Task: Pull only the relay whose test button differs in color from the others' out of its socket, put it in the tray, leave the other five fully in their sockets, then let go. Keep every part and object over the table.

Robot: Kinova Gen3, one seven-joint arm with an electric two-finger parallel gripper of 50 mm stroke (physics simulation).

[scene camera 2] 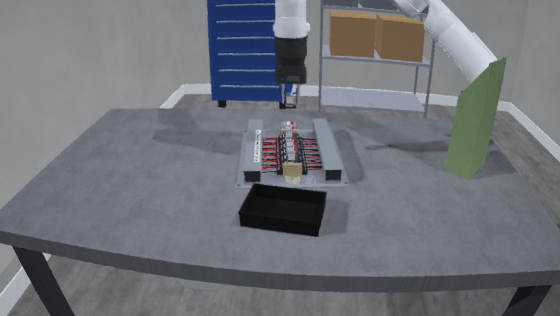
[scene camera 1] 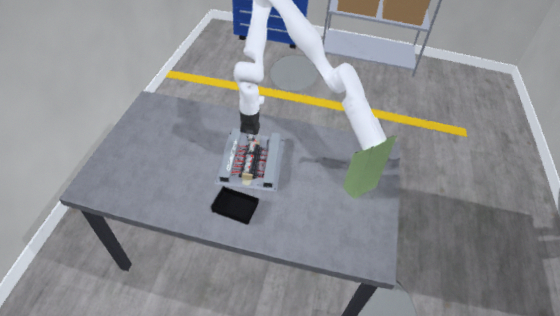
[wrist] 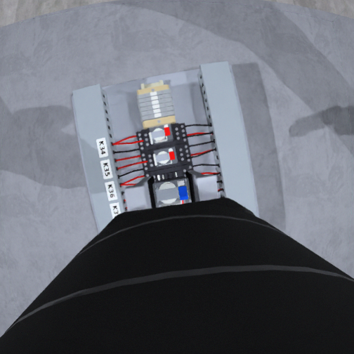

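Where they show: gripper, fingertip midpoint: (scene camera 2: 290, 102) (scene camera 1: 251, 136); arm's base at its link origin: (scene camera 2: 484, 73) (scene camera 1: 374, 145).
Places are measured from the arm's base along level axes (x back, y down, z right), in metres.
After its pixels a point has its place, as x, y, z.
Note:
My gripper (scene camera 1: 251, 136) {-0.491, 0.125, 0.077} (scene camera 2: 290, 101) {-0.491, 0.125, 0.077} (wrist: 170, 186) is shut on the relay with the blue test button (wrist: 183, 193). It holds this relay (wrist: 166, 192) raised above the socket row, at the back of the panel. In the wrist view, two relays with red buttons (wrist: 159, 134) (wrist: 164, 157) sit in their sockets beside labels K34 and K35. In the scene camera 2 view several red buttons show along the row, with a wider gap between the second and third from the back. The black tray (scene camera 1: 235, 206) {-0.510, 0.275, -0.185} (scene camera 2: 280, 222) {-0.518, 0.253, -0.243} stands in front of the panel and looks empty.
Grey wire ducts (scene camera 2: 327, 150) {-0.399, 0.235, 0.024} (wrist: 217, 100) flank the sockets on the panel, with red and black wires between. A beige-ended terminal block (scene camera 2: 292, 170) {-0.489, 0.253, -0.043} (wrist: 156, 106) stands at the row's front end. A second white arm with a green block (scene camera 1: 367, 170) {-0.005, 0.095, -0.049} (scene camera 2: 472, 125) {-0.035, 0.126, -0.045} is at the right.

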